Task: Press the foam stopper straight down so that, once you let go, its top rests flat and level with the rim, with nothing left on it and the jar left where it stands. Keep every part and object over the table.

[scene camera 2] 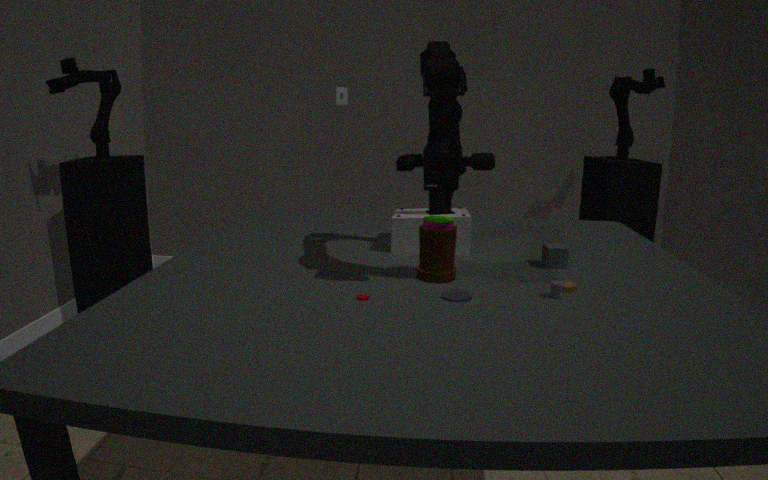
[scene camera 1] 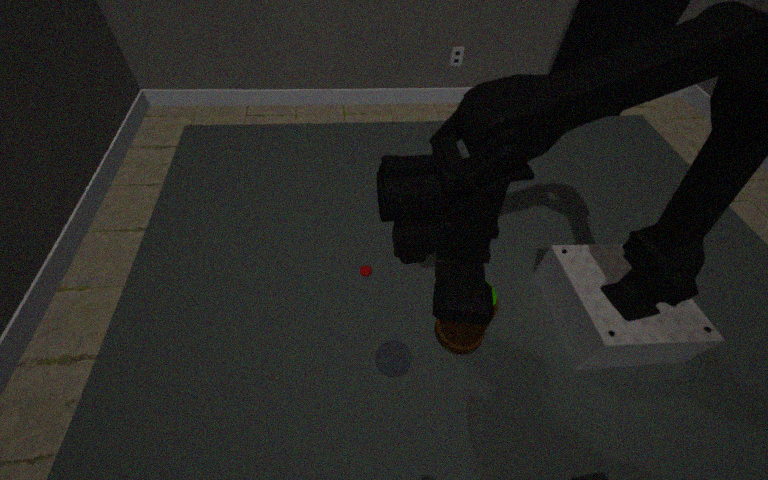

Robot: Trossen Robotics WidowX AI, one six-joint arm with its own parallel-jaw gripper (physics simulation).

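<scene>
The brown jar (scene camera 1: 461,337) (scene camera 2: 437,253) stands upright on the table. The foam stopper (scene camera 1: 494,296) (scene camera 2: 438,219) has a green top and sits in the jar's mouth. In scene camera 2 a magenta band of its side shows above the rim, and its top looks roughly level. My gripper (scene camera 1: 462,318) (scene camera 2: 440,211) is shut and empty, pointing down over the stopper. In scene camera 1 it hides most of the stopper and the jar's mouth. Whether the fingertips touch the green top cannot be told.
A red disc (scene camera 1: 365,271) (scene camera 2: 362,297) and a blue-grey disc (scene camera 1: 393,358) (scene camera 2: 456,295) lie near the jar. A grey block (scene camera 2: 555,256), a small grey cylinder (scene camera 2: 556,289) and an orange piece (scene camera 2: 568,286) are off to one side. The white base box (scene camera 1: 645,332) (scene camera 2: 400,236) stands behind the jar.
</scene>
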